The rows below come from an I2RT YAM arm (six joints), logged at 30 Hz.
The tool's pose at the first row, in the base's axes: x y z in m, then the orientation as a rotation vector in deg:
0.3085, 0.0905, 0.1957, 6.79, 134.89, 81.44
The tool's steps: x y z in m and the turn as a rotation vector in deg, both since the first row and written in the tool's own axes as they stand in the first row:
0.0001, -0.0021, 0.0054, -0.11, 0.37, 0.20
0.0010, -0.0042, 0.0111, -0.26, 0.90, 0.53
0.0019, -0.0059, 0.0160, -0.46, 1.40, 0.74
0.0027, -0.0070, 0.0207, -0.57, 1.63, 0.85
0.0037, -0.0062, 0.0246, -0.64, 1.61, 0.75
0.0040, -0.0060, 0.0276, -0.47, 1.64, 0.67
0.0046, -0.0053, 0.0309, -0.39, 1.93, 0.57
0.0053, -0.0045, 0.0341, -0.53, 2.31, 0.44
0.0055, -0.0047, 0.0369, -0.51, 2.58, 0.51
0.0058, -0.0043, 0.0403, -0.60, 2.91, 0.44
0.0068, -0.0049, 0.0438, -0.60, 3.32, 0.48
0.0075, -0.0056, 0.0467, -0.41, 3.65, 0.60
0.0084, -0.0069, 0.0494, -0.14, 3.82, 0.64
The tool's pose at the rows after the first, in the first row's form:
0.3107, 0.0940, 0.1916, 6.75, 135.16, 81.80
0.3122, 0.0980, 0.1872, 6.74, 135.56, 82.33
0.3134, 0.1015, 0.1835, 6.59, 135.87, 82.86
0.3145, 0.1051, 0.1803, 6.53, 136.00, 83.12
0.3149, 0.1090, 0.1792, 6.41, 135.90, 83.15
0.3157, 0.1117, 0.1780, 6.34, 136.03, 82.93
0.3163, 0.1149, 0.1771, 6.04, 136.30, 82.90
0.3167, 0.1182, 0.1763, 5.58, 136.46, 83.14
0.3176, 0.1205, 0.1749, 5.48, 136.71, 83.26
0.3185, 0.1236, 0.1737, 5.14, 136.89, 83.45
0.3189, 0.1265, 0.1715, 4.90, 137.23, 83.63
0.3194, 0.1287, 0.1695, 4.87, 137.67, 83.59
0.3198, 0.1306, 0.1670, 4.87, 138.02, 83.35

